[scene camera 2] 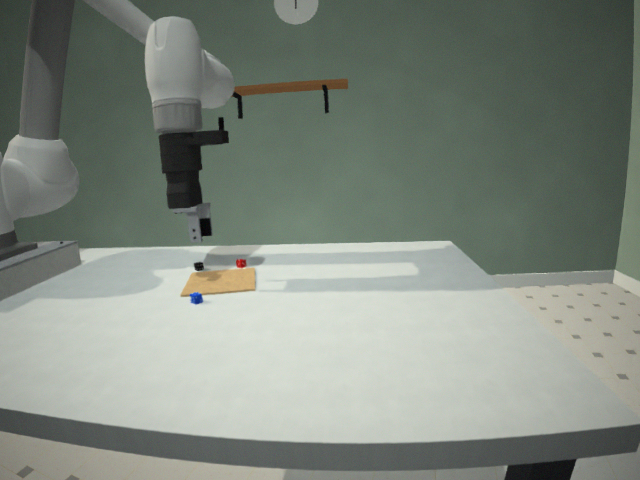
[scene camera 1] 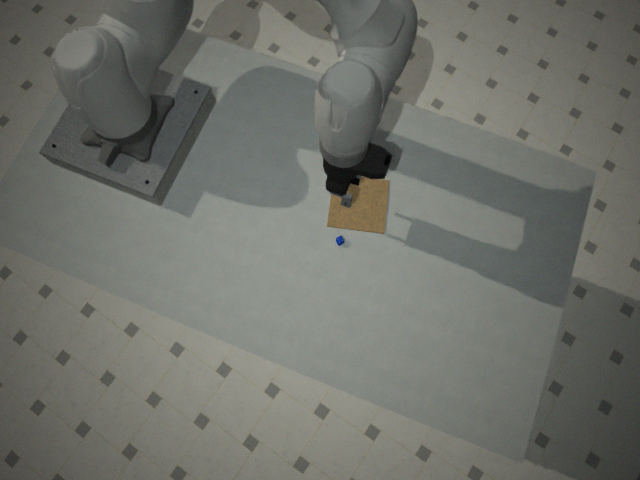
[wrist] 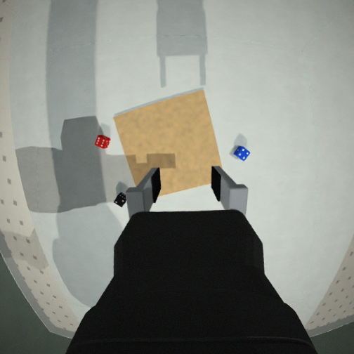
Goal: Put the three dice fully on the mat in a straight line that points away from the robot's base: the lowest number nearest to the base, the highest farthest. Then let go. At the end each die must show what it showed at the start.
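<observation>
The tan square mat lies flat on the table. A blue die lies off the mat, right of it in the wrist view; its top seems to show four pips. A red die lies off the opposite side; its top seems to show six. A black die lies near the mat's lower left corner in the wrist view, its number unclear. Scene camera 1 shows neither red nor black die. My gripper is open and empty, high above the table.
The robot's base plate stands on the table, to the left of the mat in both scene views. The arm's shadows fall across the table and part of the mat. A wooden shelf hangs on the wall behind.
</observation>
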